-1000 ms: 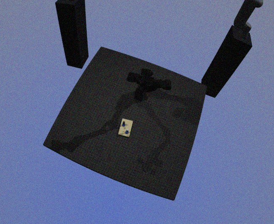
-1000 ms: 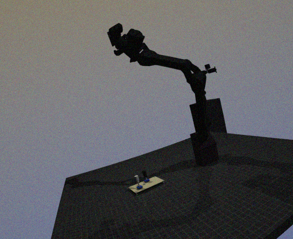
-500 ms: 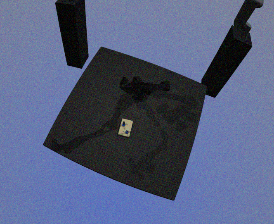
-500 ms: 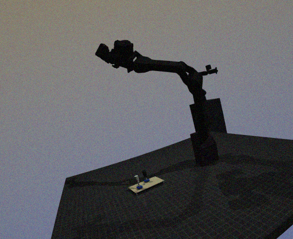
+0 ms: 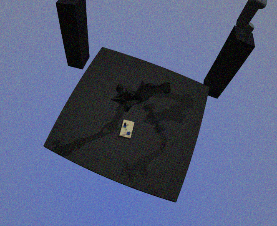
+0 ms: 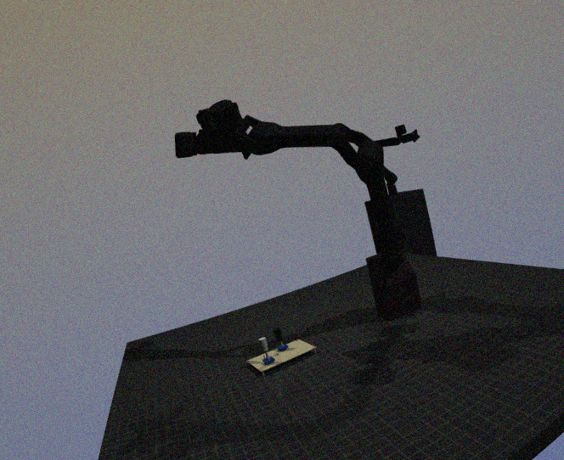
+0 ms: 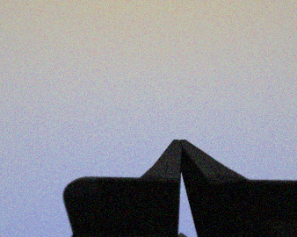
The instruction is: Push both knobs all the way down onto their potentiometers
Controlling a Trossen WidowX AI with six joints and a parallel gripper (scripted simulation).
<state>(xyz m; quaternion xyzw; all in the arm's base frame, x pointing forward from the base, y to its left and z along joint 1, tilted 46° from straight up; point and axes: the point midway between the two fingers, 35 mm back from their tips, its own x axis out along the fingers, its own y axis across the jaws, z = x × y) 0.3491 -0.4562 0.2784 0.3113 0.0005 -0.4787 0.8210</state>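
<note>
Now: gripper tip 10 cm past the dark knob, 9 cm to the right of it and 55 cm above it. From my gripper tip the other things lie so: potentiometer (4 cm behind, 14 cm to the left, 56 cm below).
</note>
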